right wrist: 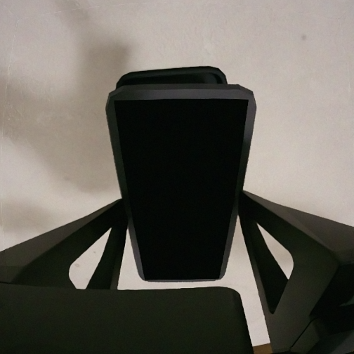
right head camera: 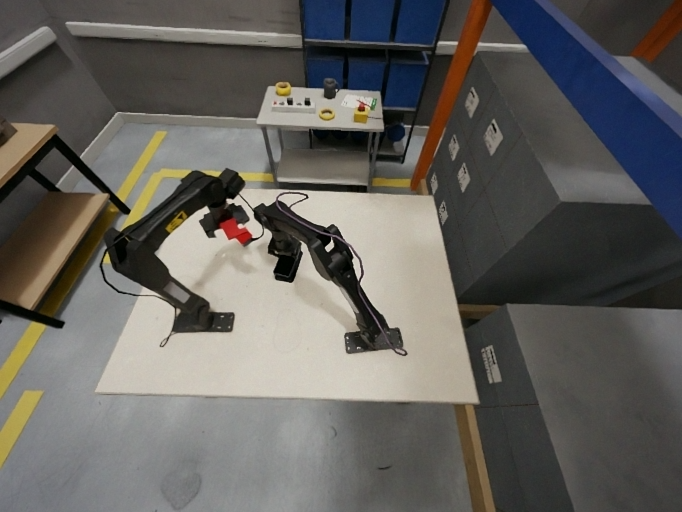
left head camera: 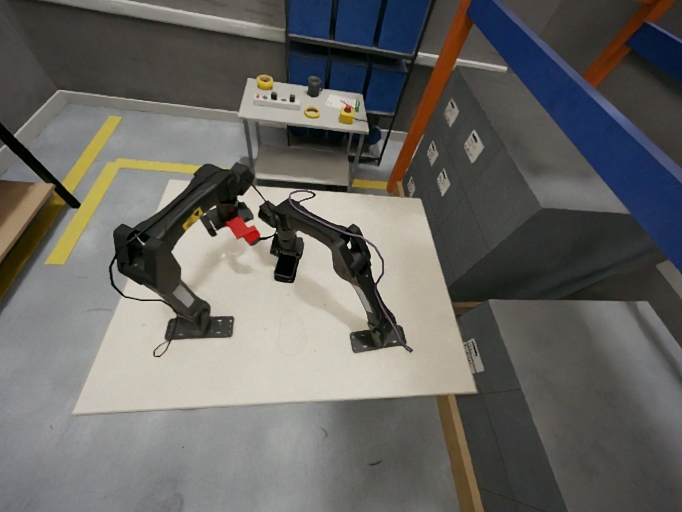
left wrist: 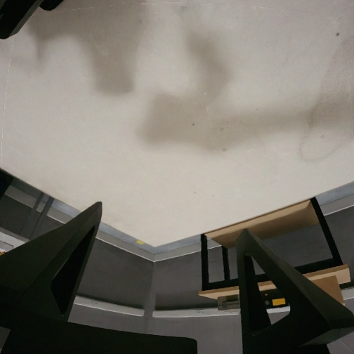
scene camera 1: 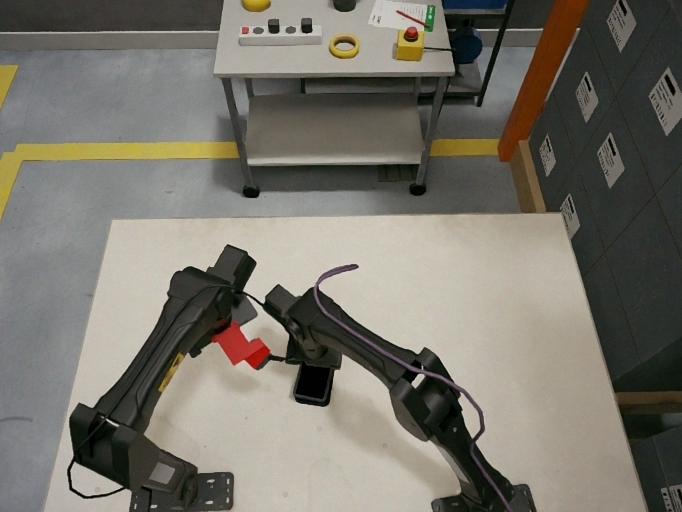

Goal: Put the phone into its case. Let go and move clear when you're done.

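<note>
The phone [left head camera: 285, 263] [right head camera: 284, 265] [scene camera 1: 314, 379] [right wrist: 182, 185], a dark slab with a grey rim and black face, is gripped by its long sides. My right gripper [right wrist: 180, 202] is shut on it near mid-length. The black case [right wrist: 172, 76] lies below the phone. In the right wrist view its raised rim shows past the phone's far end, and the phone hides the rest. The height between them cannot be told. My left gripper [left head camera: 226, 219] [right head camera: 224, 220] [left wrist: 174, 222] is open and empty, raised above the table at the left of the phone.
A red part [left head camera: 242, 229] [right head camera: 235, 230] [scene camera 1: 234, 343] with a cable sits at my left wrist, close to my right wrist. Both arms stand on the cream table [left head camera: 220, 380] [scene camera 1: 440, 248]. A grey cart [left head camera: 300, 156] [scene camera 1: 334, 129] stands behind it, and dark boxes [left head camera: 484, 181] stand at the right.
</note>
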